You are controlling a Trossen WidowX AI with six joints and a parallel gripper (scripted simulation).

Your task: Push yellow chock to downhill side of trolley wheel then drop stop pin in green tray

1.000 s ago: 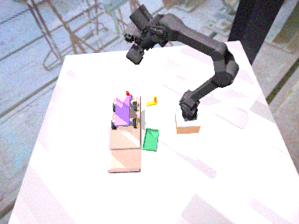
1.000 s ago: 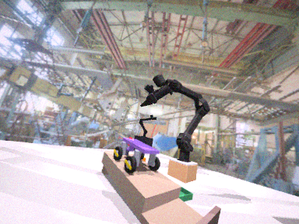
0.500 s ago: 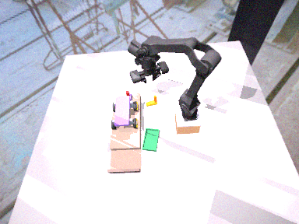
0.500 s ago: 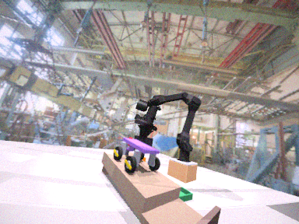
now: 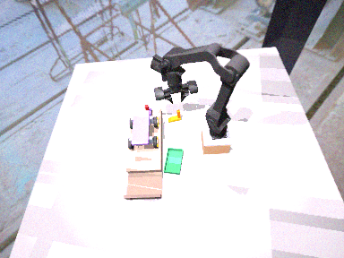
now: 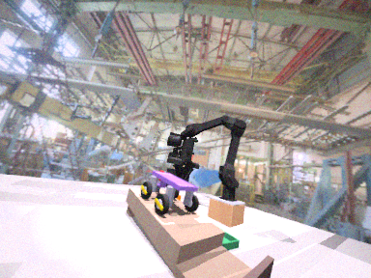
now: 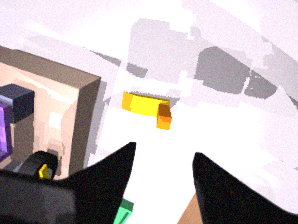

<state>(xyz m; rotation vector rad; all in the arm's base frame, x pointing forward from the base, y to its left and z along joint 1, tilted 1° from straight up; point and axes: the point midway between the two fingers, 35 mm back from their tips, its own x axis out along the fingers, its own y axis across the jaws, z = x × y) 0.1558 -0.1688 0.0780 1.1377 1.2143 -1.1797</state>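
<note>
The yellow chock lies 110 mm below my gripper tip and 20 mm ahead of it. Round my gripper tip: brown ramp 170 mm ahead, 120 mm to the left, 80 mm below; then red-headed stop pin 140 mm ahead, 10 mm to the left; then purple trolley 170 mm ahead, 120 mm to the left, 20 mm below.
</note>
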